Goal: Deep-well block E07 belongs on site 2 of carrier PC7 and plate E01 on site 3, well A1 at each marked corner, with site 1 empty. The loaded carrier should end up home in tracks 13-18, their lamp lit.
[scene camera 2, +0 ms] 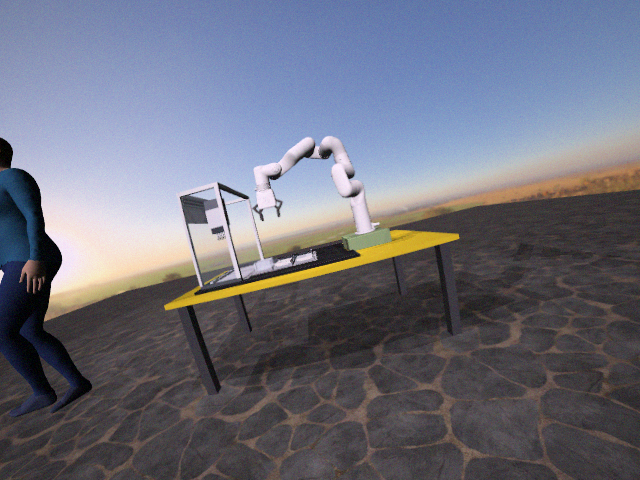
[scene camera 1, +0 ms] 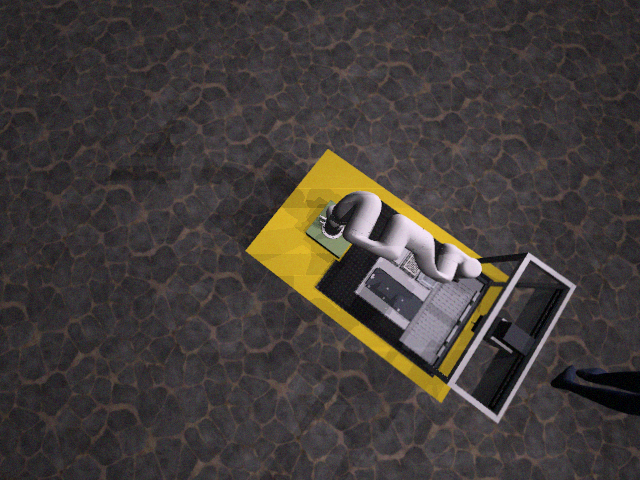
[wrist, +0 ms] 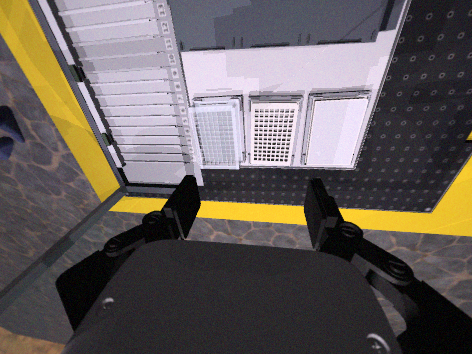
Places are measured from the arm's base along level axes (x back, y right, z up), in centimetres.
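Pixels of known places: gripper, fingertip midpoint: (scene camera 2: 270, 219) (wrist: 250, 191); arm's base, link origin: (scene camera 2: 365, 232).
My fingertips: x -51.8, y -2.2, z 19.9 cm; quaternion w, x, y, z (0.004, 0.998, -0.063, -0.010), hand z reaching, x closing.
Observation:
For each thing: its top centre in the pictures, then the offset to it from my fingertips. "spot": a spot on its surface instead. Level surfaces: height alone.
- translucent gridded plate, top centre: (wrist: 215, 140) (scene camera 2: 263, 260) (scene camera 1: 432, 274) dx -9.0, dy -3.1, dz -20.7 cm
- white block with dark square wells, top centre: (wrist: 272, 136) (scene camera 2: 284, 260) (scene camera 1: 415, 262) dx +1.6, dy -4.7, dz -23.5 cm
- plain white-topped piece, top centre: (wrist: 334, 135) (scene camera 2: 304, 255) dx +12.7, dy -5.8, dz -23.5 cm
- dark grey carrier, top centre: (scene camera 1: 395, 294) (scene camera 2: 286, 255) dx +3.5, dy +16.4, dz -23.1 cm
- white tray, top centre: (wrist: 277, 58) (scene camera 1: 400, 280) dx +3.4, dy +8.0, dz -26.0 cm
- numbered track deck, surface height: dz -26.0 cm
- dark box, surface spot: (scene camera 1: 516, 338) spot: dx -29.8, dy +12.3, dz +20.0 cm
- black perforated board, surface height: dz -26.0 cm
- yellow table, surface height: dz -27.3 cm
My gripper (scene camera 2: 270, 217) (wrist: 250, 191) is open and empty, high above the table; the arm hides it in scene camera 1. In the wrist view three pieces of labware stand in a row beyond the fingertips: a translucent gridded plate (wrist: 217, 135) (scene camera 1: 429, 280), a white block with dark square wells (wrist: 273, 134) (scene camera 1: 412, 263) and a plain white-topped piece (wrist: 336, 131). Their labels cannot be read. The dark grey carrier (wrist: 280, 22) (scene camera 1: 392, 294) lies on the white tray (wrist: 300, 67), partly cut off in the wrist view. The numbered track deck (wrist: 135, 100) (scene camera 1: 439, 320) is beside it. No lit lamp can be made out.
A white-edged frame (scene camera 1: 475, 404) (scene camera 2: 228, 232) stands at the deck end, holding a dark box (scene camera 1: 516, 338). A black perforated board (wrist: 425, 100) lies on the yellow table (scene camera 1: 284, 232) (scene camera 2: 423, 239). The arm's green base (scene camera 2: 369, 239) is at the other end. A person (scene camera 2: 20, 217) stands near the frame.

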